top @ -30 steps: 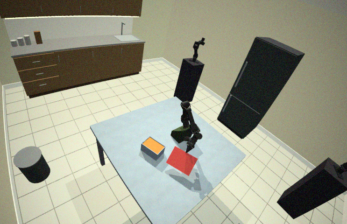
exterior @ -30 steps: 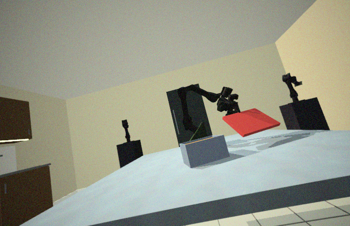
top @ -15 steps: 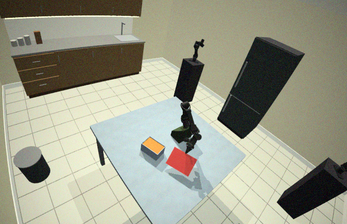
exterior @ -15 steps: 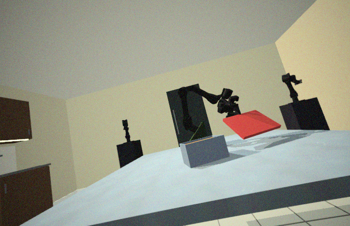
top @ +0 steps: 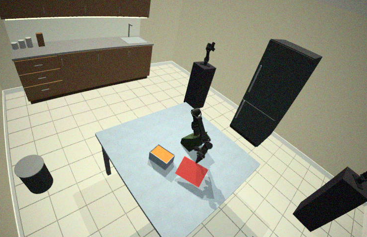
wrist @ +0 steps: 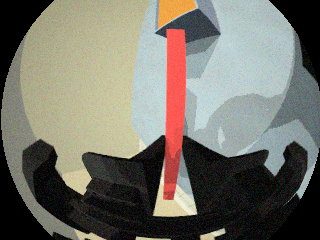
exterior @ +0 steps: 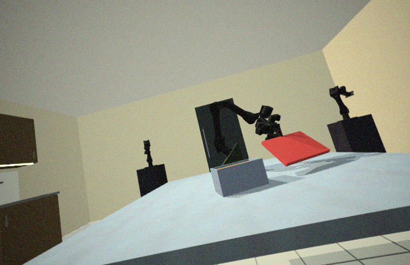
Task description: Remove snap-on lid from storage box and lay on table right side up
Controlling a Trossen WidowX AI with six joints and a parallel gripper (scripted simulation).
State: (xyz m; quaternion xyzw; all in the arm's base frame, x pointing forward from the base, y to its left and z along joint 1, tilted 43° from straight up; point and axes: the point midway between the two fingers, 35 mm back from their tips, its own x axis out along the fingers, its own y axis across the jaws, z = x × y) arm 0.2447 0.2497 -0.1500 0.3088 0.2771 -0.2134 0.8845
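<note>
The red lid lies 60 mm ahead of my gripper tip, 30 mm to the left of it and 50 mm below it. Round my gripper tip: grey storage box 180 mm ahead, 270 mm to the right, 110 mm below.
</note>
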